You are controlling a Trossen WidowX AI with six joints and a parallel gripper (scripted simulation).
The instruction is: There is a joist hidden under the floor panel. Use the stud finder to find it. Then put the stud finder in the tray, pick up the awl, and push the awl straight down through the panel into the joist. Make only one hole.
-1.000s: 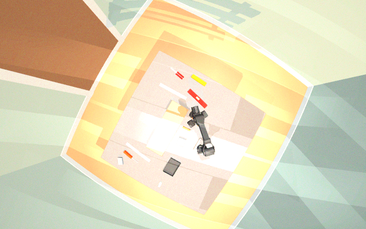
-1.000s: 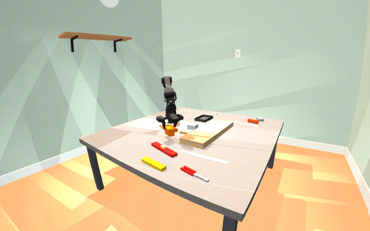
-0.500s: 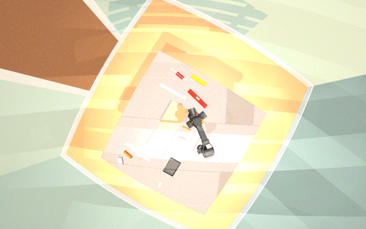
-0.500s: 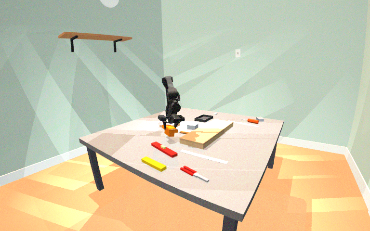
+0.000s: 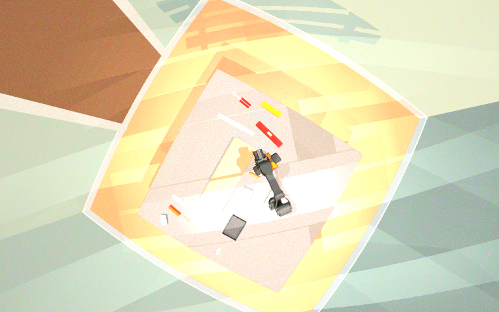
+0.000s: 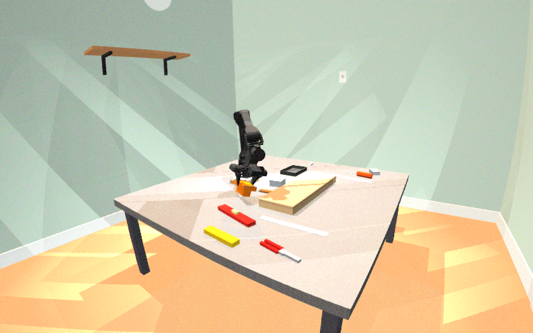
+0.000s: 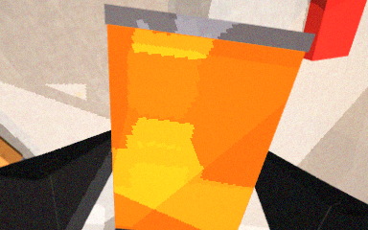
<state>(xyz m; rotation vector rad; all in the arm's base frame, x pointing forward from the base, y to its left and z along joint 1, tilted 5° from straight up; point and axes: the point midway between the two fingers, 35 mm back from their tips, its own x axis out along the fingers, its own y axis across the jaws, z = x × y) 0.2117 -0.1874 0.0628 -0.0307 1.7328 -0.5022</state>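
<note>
The awl is 130 mm to the left of my gripper tip, 60 mm below it and 10 mm behind it. Round my gripper tip: grey block 270 mm to the left, 50 mm below, 20 mm behind; red level 160 mm to the right, 120 mm ahead, 50 mm below; stud finder 20 mm below, 10 mm behind.
</note>
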